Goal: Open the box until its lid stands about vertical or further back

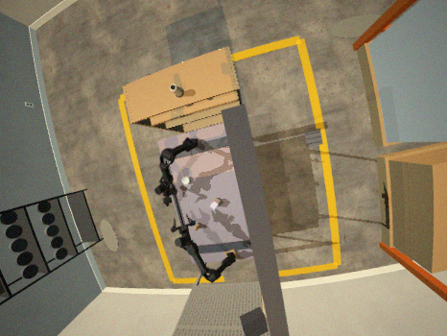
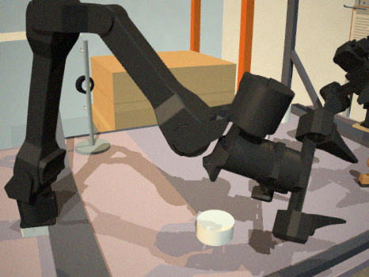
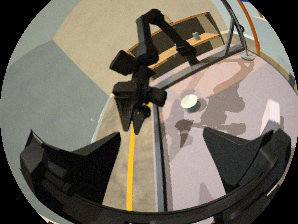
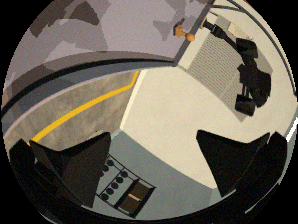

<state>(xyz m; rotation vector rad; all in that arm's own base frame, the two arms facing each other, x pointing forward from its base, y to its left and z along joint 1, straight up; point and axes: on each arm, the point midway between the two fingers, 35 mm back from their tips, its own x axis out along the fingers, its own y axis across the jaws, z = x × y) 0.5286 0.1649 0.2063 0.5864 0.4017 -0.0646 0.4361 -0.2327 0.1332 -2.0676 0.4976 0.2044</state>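
Now: right hand 340 mm past the box, 160 mm to the right of it and 90 mm above it. Round my right hand: small brown object 330 mm to the left, 120 mm below, 110 mm behind; then pole stand 660 mm behind, 180 mm to the right, 10 mm below.
Right now my left hand is 24 cm past the box, 17 cm above it and 1 cm to the left of it. From my left hand the other things lie so: small brown object (20 cm below, 17 cm to the left); then pole stand (55 cm behind, 35 cm to the right, 9 cm below).
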